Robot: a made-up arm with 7 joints. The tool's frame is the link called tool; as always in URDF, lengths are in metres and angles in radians.
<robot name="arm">
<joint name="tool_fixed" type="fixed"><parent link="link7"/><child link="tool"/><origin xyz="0 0 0" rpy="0 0 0"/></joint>
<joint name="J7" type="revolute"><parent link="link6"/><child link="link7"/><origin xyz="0 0.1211 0" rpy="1.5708 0 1.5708"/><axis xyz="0 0 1"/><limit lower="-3.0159" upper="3.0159" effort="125" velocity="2.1"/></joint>
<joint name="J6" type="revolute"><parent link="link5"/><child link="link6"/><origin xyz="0 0 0" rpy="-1.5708 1.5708 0"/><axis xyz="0 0 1"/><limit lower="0.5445" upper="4.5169" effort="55" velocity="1.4"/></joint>
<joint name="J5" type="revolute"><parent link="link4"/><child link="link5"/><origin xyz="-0.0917 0.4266 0" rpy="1.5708 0 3.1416"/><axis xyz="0 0 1"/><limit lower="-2.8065" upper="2.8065" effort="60" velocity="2.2"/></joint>
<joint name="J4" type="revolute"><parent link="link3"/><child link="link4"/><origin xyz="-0.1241 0 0" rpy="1.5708 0 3.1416"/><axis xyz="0 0 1"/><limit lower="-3.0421" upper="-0.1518" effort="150" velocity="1.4"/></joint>
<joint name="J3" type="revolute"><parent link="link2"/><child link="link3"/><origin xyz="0 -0.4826 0" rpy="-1.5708 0 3.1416"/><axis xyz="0 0 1"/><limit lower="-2.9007" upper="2.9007" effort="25" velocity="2.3"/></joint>
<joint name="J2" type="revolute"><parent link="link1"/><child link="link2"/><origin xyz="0 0 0" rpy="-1.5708 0 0"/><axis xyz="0 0 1"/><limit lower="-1.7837" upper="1.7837" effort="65" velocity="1.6"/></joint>
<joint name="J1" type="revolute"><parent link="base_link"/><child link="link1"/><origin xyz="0 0 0.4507" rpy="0 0 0"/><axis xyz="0 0 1"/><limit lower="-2.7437" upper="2.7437" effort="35" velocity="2.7"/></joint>
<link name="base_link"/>
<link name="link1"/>
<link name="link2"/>
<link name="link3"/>
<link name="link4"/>
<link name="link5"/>
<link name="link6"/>
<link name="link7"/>
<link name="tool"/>
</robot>
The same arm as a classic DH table. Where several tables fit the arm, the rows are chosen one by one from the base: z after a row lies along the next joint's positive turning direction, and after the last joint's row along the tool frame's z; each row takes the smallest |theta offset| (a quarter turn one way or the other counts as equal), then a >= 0, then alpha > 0; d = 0 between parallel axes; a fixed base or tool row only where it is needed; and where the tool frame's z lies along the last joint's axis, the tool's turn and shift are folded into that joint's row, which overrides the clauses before.
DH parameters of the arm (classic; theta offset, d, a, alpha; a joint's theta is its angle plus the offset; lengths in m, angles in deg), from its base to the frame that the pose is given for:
J1: 0 0.4507 0 -90
J2: 0 0 0 90
J3: 0 0.4826 0.1241 90
J4: 0 0 -0.0917 -90
J5: 0 0.4266 0 90
J6: 0 0 0.1211 90
J7: 0 0 0 0
Joint limits (deg, base to tool): -157.2..157.2 -102.2..102.2 -166.2..166.2 -174.3..-8.7 -160.8..160.8 31.2..258.8 -172.8..172.8

